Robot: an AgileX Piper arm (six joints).
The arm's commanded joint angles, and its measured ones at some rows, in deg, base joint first. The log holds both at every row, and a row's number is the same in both.
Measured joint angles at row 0: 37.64, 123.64, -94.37, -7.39, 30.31, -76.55
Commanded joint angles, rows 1 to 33: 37.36, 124.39, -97.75, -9.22, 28.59, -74.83; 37.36, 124.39, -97.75, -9.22, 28.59, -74.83; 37.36, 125.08, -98.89, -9.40, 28.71, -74.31; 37.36, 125.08, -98.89, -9.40, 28.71, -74.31; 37.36, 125.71, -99.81, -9.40, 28.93, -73.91; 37.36, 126.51, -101.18, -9.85, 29.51, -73.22; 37.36, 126.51, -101.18, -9.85, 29.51, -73.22; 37.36, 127.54, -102.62, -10.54, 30.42, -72.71; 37.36, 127.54, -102.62, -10.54, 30.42, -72.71; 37.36, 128.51, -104.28, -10.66, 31.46, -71.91; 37.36, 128.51, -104.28, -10.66, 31.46, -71.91; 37.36, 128.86, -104.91, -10.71, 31.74, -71.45; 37.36, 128.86, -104.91, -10.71, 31.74, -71.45; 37.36, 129.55, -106.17, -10.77, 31.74, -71.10; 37.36, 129.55, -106.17, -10.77, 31.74, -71.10; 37.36, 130.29, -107.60, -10.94, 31.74, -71.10; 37.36, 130.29, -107.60, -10.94, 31.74, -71.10; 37.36, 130.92, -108.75, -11.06, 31.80, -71.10; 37.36, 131.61, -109.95, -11.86, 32.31, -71.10; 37.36, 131.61, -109.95, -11.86, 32.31, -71.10; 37.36, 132.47, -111.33, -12.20, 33.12, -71.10; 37.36, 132.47, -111.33, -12.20, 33.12, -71.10; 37.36, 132.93, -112.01, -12.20, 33.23, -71.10; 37.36, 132.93, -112.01, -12.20, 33.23, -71.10; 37.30, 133.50, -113.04, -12.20, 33.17, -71.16; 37.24, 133.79, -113.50, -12.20, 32.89, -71.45; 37.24, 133.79, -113.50, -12.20, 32.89, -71.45; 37.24, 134.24, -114.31, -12.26, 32.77, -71.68; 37.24, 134.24, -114.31, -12.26, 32.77, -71.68; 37.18, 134.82, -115.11, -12.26, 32.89, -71.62; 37.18, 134.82, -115.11, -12.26, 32.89, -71.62; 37.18, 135.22, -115.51, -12.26, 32.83, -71.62; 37.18, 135.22, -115.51, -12.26, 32.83, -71.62
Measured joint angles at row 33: 37.53, 135.50, -114.02, -11.17, 35.98, -71.56
